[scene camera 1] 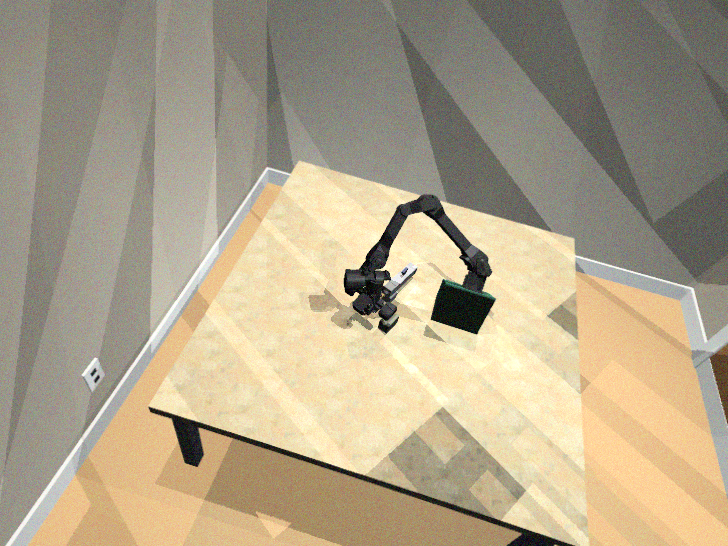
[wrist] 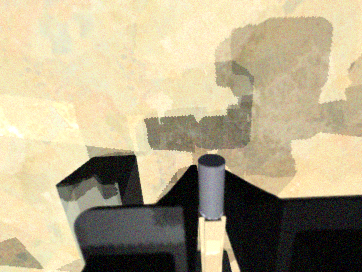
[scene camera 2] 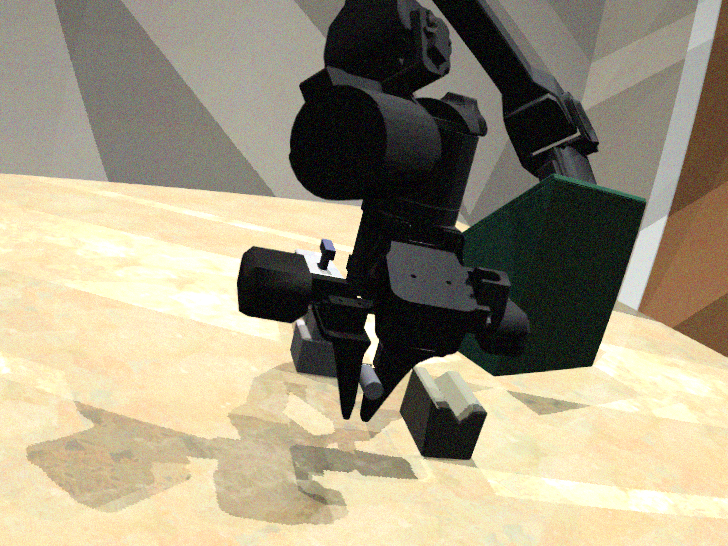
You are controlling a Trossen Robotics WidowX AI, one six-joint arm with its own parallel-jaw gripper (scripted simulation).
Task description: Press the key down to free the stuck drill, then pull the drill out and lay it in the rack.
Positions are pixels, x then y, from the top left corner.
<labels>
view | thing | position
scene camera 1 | my gripper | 367,313
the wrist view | my gripper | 203,170
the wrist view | rack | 108,180
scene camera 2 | my gripper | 354,417
</labels>
